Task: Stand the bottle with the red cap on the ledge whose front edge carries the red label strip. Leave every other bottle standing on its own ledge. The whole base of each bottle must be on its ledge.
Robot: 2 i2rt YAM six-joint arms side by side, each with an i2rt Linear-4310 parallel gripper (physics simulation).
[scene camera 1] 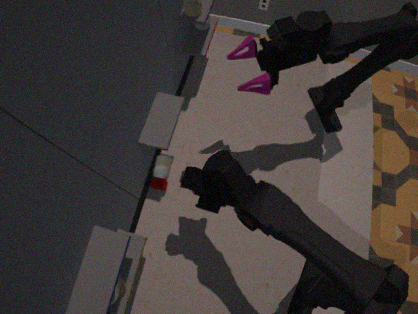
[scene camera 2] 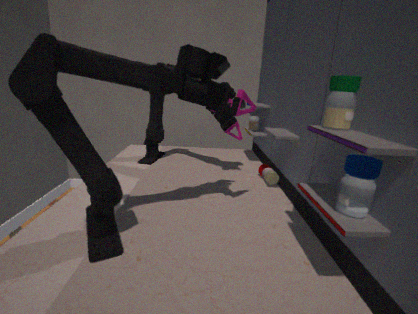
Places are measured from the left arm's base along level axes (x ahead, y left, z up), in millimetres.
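Pixels of known places: left gripper, fingertip midpoint: [scene camera 2: 241,139]; right gripper, fingertip midpoint: [scene camera 1: 232,73] [scene camera 2: 244,107]; left arm's base, link origin: [scene camera 1: 307,287] [scene camera 2: 152,158]; right arm's base, link origin: [scene camera 1: 324,109] [scene camera 2: 102,233].
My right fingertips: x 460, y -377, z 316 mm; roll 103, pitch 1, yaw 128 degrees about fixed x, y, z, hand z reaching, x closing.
Ahead of a thing's pixels: the offset from my right fingertips to its top centre. "*": to the spot under its first point. Level surfaces: height alone.
The bottle with the red cap @[dx +119, dy +246, dz -260 mm] [scene camera 1: 161,168] [scene camera 2: 271,176] lies on its side on the table, by the dark strip at the wall's foot. The ledge with the red label strip @[* dx +231, dy -327, dz -158 mm] [scene camera 2: 368,227] is low at the right in scene camera 2; a blue-capped bottle @[dx +221, dy -279, dz -53 mm] [scene camera 2: 355,195] stands on it. A green-capped bottle @[dx +199, dy -178, dz +87 mm] [scene camera 2: 340,109] stands on the purple-strip ledge @[dx +207, dy -242, dz -18 mm] [scene camera 2: 387,142] above. My left gripper [scene camera 1: 194,191] [scene camera 2: 239,138] is shut and empty, apart from the red-capped bottle; its fingers are mostly hidden in scene camera 1. My right gripper [scene camera 1: 234,73] [scene camera 2: 237,102] is open and empty above the table.
A plain grey ledge @[dx +130, dy +151, dz -88 mm] [scene camera 1: 162,120] [scene camera 2: 281,133] juts from the wall near the lying bottle. A small bottle @[dx +42, dy +582, dz -53 mm] [scene camera 2: 254,123] stands on a far ledge with a yellow strip. In scene camera 1, a blue-strip ledge @[dx +52, dy +543, dz -18 mm] [scene camera 1: 95,270] is at the lower left. The arms reach across the table @[dz -316 mm] [scene camera 2: 210,260].
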